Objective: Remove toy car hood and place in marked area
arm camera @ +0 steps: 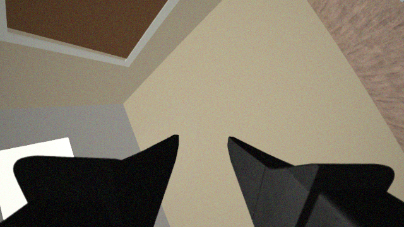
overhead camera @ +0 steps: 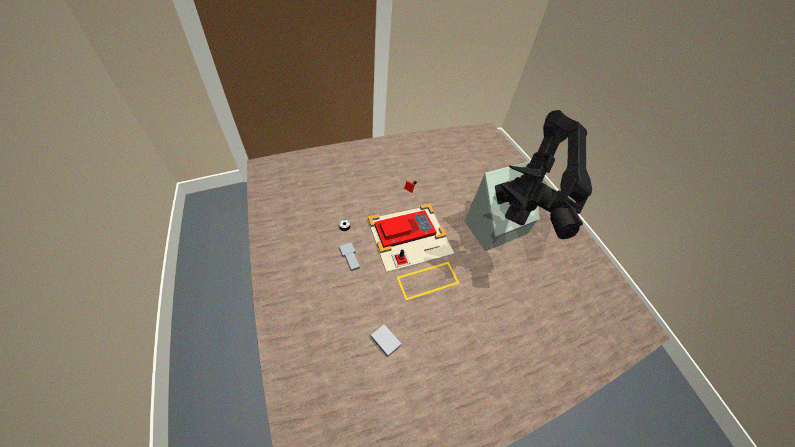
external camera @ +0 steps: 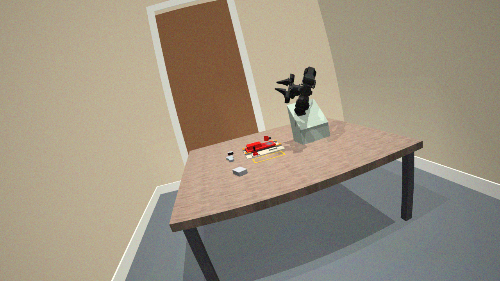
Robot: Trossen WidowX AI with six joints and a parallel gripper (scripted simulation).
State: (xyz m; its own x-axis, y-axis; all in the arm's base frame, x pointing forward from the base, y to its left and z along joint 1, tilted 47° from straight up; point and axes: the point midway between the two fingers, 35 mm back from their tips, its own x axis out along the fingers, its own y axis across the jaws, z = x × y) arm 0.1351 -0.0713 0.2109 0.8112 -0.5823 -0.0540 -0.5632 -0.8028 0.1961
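My gripper tip is 370 mm above the red hood, 200 mm to the left of it and 170 mm short of it. Round my gripper tip: small wheel (400 mm below, 330 mm ahead, 290 mm to the right).
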